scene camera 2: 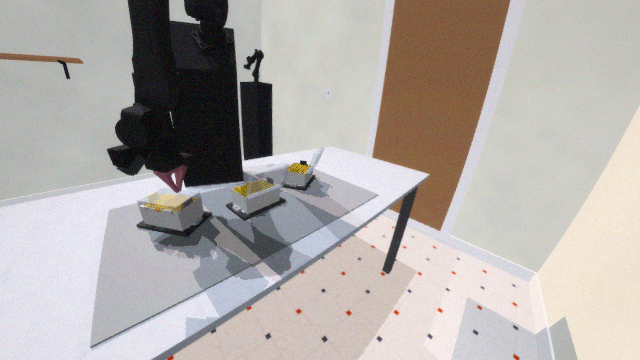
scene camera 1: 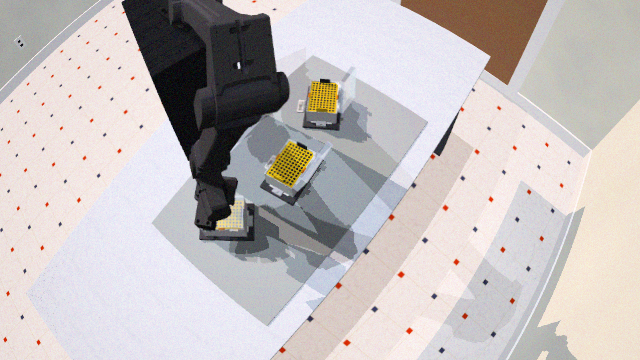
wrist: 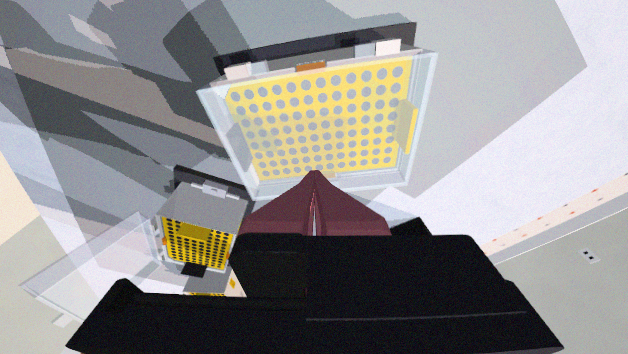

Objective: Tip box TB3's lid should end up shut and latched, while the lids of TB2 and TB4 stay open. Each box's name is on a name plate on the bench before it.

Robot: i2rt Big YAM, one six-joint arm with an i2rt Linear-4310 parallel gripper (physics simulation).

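Pixels of known places: gripper, between the fingertips: (scene camera 2: 178, 191) (wrist: 314, 177); arm's base, origin of its link: (scene camera 2: 212, 40).
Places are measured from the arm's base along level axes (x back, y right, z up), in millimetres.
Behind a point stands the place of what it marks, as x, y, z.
The nearest tip box (scene camera 1: 239, 220) {-222, 310, -436} (scene camera 2: 172, 219) {-216, 332, -475} holds a yellow rack; its clear lid (scene camera 2: 186, 196) {-207, 282, -437} (wrist: 320, 120) {-169, 321, -436} lies over the rack. Whether it is fully seated or latched I cannot tell. My gripper (scene camera 2: 178, 190) {-164, 278, -437} (wrist: 314, 177) {-164, 278, -437} is shut and empty, its tips at or just above that lid's edge on the arm's side; contact is unclear. The arm hides part of this box in scene camera 1. The middle box (scene camera 1: 290, 164) {-289, 116, -457} (scene camera 2: 257, 200) (wrist: 200, 245) {-285, 119, -457} has its clear lid (scene camera 1: 321, 154) {-371, 113, -369} (wrist: 85, 270) {-358, 156, -399} open. The far box (scene camera 1: 323, 97) (scene camera 2: 299, 178) {-339, -68, -475} has its lid (scene camera 1: 349, 90) {-378, -137, -414} (scene camera 2: 317, 157) {-391, -106, -392} standing open. I cannot read any name plates.
The boxes stand on dark bases on a grey mat (scene camera 1: 210, 260) {-159, 423, -513} (scene camera 2: 130, 300) {-328, 480, -513} on the white bench (scene camera 1: 125, 280) {84, 592, -517} (scene camera 2: 35, 250) {-5, 554, -517}. The black arm pedestal (scene camera 2: 207, 125) {-42, 79, -291} stands behind them. The middle box is close beside the nearest one, and its open lid tilts toward the bench's front side.
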